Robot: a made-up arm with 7 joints.
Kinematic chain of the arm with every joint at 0, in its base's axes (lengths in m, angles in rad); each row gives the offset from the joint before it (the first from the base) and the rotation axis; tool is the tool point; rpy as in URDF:
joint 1: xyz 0 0 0.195 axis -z
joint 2: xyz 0 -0.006 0.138 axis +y
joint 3: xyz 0 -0.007 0.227 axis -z
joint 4: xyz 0 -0.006 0.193 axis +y
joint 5: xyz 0 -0.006 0.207 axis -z
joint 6: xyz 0 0 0.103 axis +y
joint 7: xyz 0 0 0.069 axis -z
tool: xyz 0 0 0 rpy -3.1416 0 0
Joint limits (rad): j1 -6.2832..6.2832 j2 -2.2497..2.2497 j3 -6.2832..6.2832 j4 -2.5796..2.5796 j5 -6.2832..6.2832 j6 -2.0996..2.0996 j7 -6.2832..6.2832
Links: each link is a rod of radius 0.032 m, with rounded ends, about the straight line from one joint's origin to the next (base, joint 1, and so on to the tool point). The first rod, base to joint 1, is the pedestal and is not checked.
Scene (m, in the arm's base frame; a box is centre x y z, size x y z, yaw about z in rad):
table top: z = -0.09
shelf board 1: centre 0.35 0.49 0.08 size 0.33 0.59 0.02 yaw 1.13
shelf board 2: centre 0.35 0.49 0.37 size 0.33 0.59 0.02 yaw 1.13
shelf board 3: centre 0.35 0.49 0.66 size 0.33 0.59 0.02 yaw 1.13
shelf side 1: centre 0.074 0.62 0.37 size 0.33 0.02 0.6 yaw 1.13
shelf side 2: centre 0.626 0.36 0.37 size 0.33 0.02 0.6 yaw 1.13
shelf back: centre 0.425 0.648 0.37 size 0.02 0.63 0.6 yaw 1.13
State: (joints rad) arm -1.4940 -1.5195 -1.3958 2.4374 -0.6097 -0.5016 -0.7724
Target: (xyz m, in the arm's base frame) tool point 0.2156 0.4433 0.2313
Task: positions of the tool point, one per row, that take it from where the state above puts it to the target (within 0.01 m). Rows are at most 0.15 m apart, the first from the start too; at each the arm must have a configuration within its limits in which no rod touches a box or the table.
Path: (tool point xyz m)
1: -0.1859 -0.1860 0.4776
2: -0.0894 -0.2227 0.5237
3: 0.0290 -0.2260 0.5482
4: 0.1498 -0.1857 0.5469
5: 0.2490 -0.1023 0.5188
6: 0.3051 0.0116 0.4667
7: 0.3048 0.1338 0.3960
8: 0.2474 0.2371 0.3146
9: 0.1466 0.2970 0.2313
10: 0.1830 0.3735 0.2344
11: 0.2156 0.4433 0.2313

